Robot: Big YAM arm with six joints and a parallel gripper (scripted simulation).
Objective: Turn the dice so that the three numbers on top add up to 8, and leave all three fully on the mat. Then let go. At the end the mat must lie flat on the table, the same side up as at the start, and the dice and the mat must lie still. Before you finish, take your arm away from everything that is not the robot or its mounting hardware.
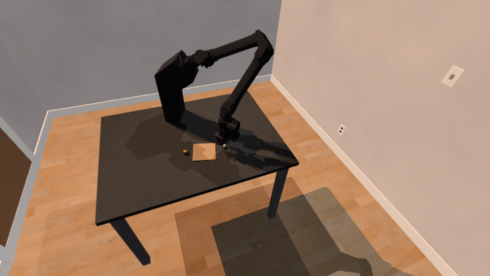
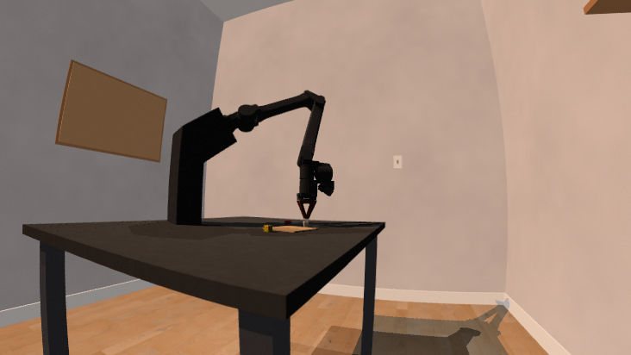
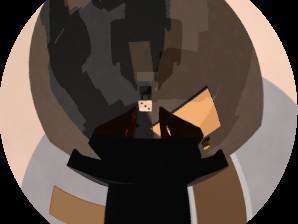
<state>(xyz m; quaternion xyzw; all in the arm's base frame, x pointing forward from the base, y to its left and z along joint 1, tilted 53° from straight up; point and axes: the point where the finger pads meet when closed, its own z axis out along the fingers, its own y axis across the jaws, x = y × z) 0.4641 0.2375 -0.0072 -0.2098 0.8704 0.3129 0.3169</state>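
Now: hand 3 cm above the white die. From my hand the other things lie so: yellow die: 24 cm to the right, 3 cm below; tan mat: 12 cm to the right, 4 cm below, 1 cm ahead; red die: 8 cm behind, 3 cm below, 1 cm to the right.
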